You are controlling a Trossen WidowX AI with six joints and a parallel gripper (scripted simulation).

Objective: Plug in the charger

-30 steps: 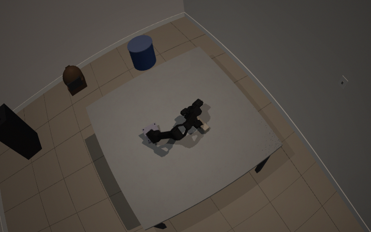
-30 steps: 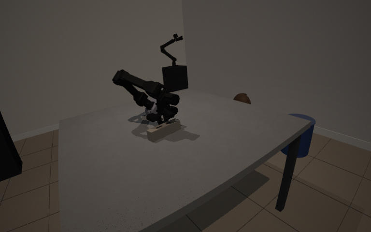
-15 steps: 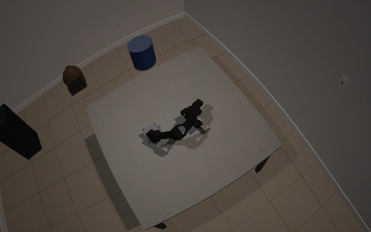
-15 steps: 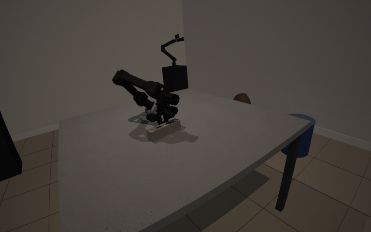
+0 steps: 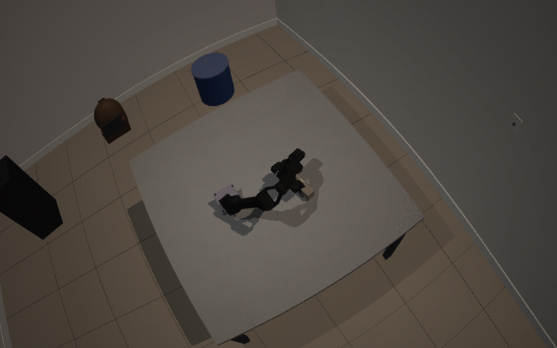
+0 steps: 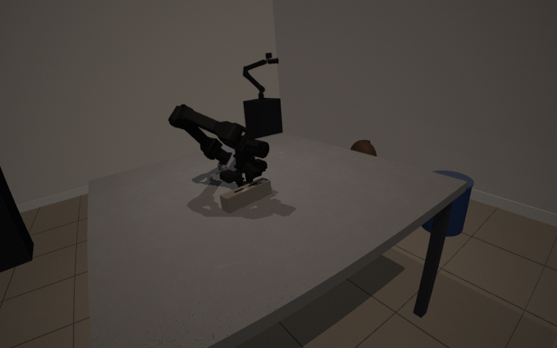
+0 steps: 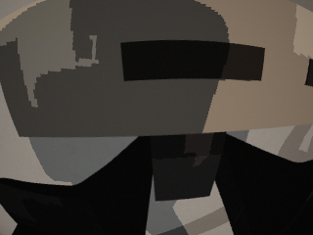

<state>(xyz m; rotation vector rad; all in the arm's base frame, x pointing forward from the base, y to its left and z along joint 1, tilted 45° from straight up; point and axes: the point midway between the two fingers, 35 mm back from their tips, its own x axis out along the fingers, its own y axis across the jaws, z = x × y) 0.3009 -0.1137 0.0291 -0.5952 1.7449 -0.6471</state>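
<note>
Now: the black two-prong charger 20 mm ahead of my gripper tip and 10 mm above it.
</note>
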